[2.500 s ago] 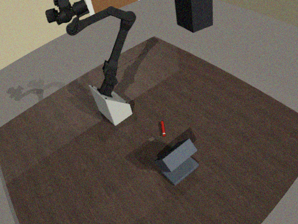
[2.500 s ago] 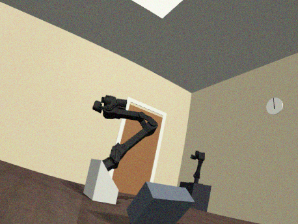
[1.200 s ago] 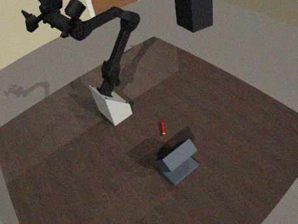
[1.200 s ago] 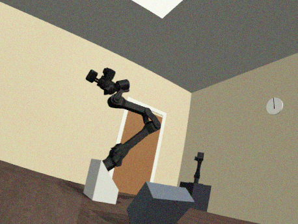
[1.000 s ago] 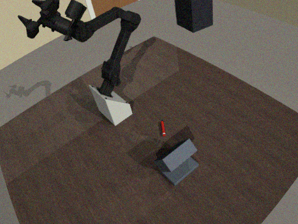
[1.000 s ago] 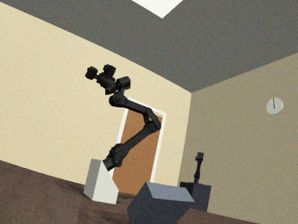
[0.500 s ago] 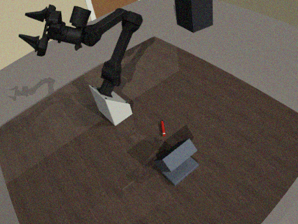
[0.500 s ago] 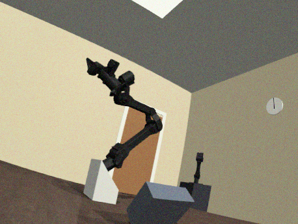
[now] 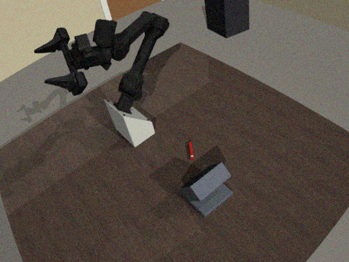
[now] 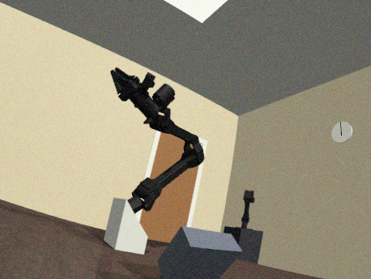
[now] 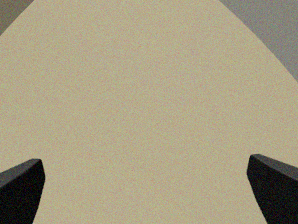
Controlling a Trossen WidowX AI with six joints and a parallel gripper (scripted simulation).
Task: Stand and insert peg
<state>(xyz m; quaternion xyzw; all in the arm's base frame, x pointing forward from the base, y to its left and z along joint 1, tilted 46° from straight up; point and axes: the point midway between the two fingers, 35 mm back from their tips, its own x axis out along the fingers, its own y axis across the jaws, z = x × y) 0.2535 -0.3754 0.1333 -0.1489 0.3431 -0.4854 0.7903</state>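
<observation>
My gripper tip is 60 mm short of the red peg, 340 mm to the right of it and 540 mm above it. The rest, counted from my gripper tip: sloped panel: 240 mm ahead, 290 mm to the left, 480 mm below.
</observation>
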